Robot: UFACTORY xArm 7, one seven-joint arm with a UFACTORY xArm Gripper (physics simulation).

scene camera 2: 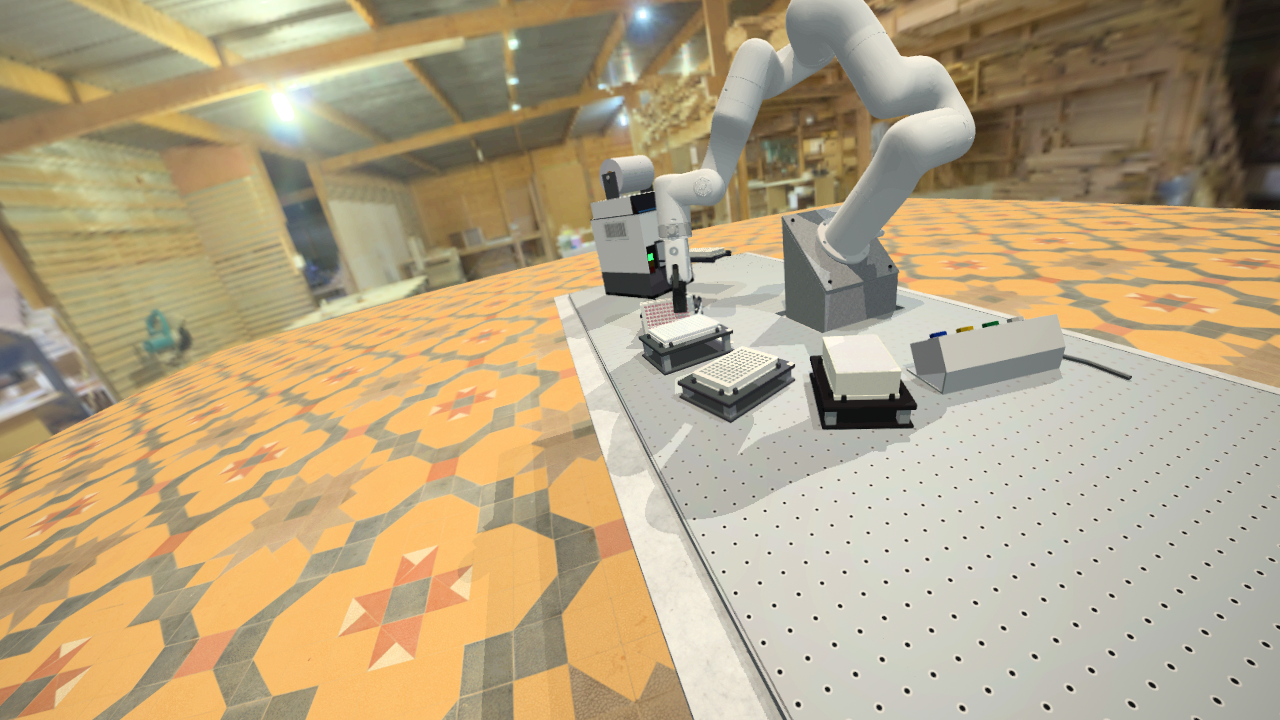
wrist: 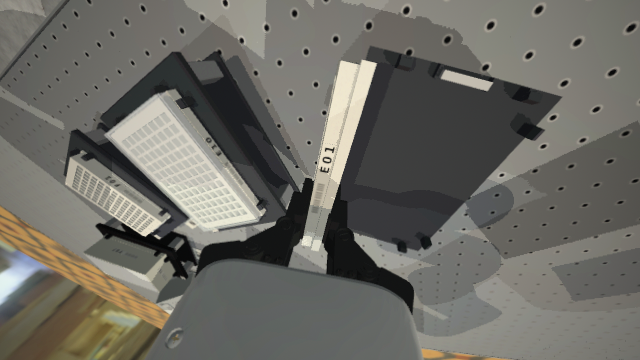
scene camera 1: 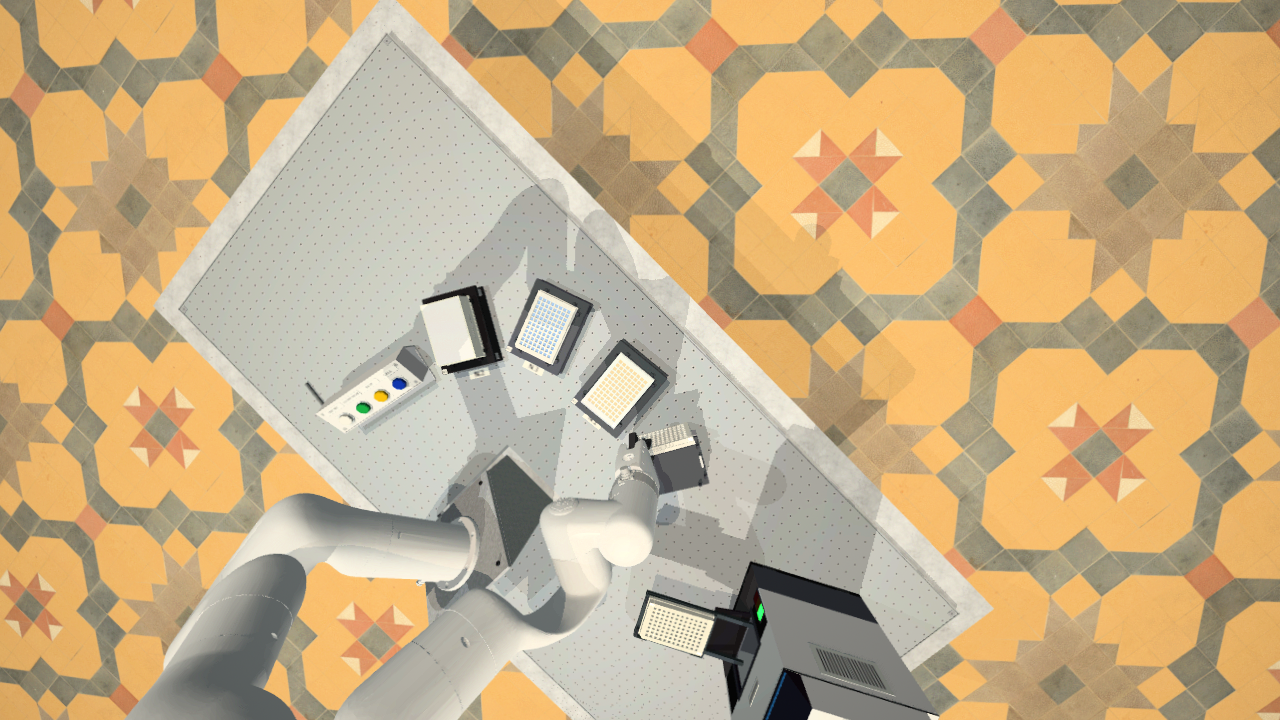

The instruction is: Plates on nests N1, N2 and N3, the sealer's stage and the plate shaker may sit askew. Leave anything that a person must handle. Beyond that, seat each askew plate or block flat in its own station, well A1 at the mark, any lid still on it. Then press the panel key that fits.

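The plate coded E01 (scene camera 1: 669,436) (scene camera 2: 660,312) (wrist: 327,155) stands steeply tilted, close to on edge, at one side of its dark station (scene camera 1: 682,467) (wrist: 415,140); red wells show in scene camera 2. My gripper (scene camera 1: 637,440) (scene camera 2: 680,300) (wrist: 320,193) is shut on this plate at its near end, one finger on each face. Beside it a plate coded E10 (scene camera 1: 619,391) (scene camera 2: 682,327) (wrist: 180,160) lies on a raised nest. A blue-welled plate (scene camera 1: 546,325) (scene camera 2: 738,369) (wrist: 117,192) lies on another nest. Whether E01's lower edge touches the station is hidden.
A tall white block (scene camera 1: 452,329) (scene camera 2: 861,365) (wrist: 127,257) sits on a black station. The key panel (scene camera 1: 375,394) (scene camera 2: 989,353) has white, green, yellow and blue keys. The sealer (scene camera 1: 823,644) (scene camera 2: 622,237) has a plate (scene camera 1: 676,625) on its extended stage. The arm's base stands near the panel.
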